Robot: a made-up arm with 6 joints.
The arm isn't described. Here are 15 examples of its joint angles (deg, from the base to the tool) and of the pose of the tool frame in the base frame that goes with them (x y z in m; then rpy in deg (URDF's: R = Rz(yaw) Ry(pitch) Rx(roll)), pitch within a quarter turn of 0, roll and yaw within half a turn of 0).
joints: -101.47 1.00 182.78 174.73 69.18 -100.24
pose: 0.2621 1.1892 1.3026 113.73 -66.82 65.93
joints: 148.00 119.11 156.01 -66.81 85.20 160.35
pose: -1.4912 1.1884 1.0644 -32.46 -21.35 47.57
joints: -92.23 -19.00 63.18 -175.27 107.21 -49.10
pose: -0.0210 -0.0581 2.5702 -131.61 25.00 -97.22
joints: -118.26 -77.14 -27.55 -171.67 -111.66 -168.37
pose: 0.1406 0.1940 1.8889 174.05 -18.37 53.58
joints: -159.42 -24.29 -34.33 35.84 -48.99 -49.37
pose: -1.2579 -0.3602 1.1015 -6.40 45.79 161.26
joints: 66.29 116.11 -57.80 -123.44 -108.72 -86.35
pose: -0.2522 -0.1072 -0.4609 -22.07 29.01 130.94
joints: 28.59 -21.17 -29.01 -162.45 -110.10 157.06
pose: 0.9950 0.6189 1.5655 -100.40 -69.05 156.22
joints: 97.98 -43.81 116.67 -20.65 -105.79 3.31
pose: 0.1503 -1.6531 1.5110 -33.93 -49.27 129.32
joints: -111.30 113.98 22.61 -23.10 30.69 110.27
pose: -0.5326 -1.2350 -1.4960 -111.36 60.57 -135.35
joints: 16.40 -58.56 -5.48 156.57 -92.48 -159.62
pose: -0.1218 -0.1342 2.2529 143.43 -31.07 -135.97
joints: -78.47 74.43 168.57 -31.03 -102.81 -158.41
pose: 0.3080 -0.9124 1.9674 156.25 9.25 -47.85
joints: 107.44 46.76 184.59 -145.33 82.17 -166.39
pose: 0.1817 -0.1315 1.9621 22.31 -44.05 55.80
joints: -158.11 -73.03 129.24 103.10 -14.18 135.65
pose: 1.8845 0.8183 -0.1195 -52.64 24.76 37.12
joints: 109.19 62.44 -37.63 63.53 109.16 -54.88
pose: -0.5573 0.9901 -0.4417 64.18 -14.45 170.02
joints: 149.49 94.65 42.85 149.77 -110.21 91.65
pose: -1.8624 1.2278 -0.3681 117.74 -50.61 101.36
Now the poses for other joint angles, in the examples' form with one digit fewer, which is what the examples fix.
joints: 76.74 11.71 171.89 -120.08 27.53 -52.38
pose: -0.169 -1.133 1.699 -19.8 -31.2 -75.4
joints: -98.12 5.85 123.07 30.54 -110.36 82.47
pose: -0.066 0.339 2.456 -69.0 -3.4 -126.6
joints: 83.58 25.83 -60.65 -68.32 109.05 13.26
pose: 0.318 0.959 0.022 -9.8 -20.3 14.1
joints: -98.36 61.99 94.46 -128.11 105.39 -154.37
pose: -0.475 -1.992 1.633 -85.9 40.1 178.8
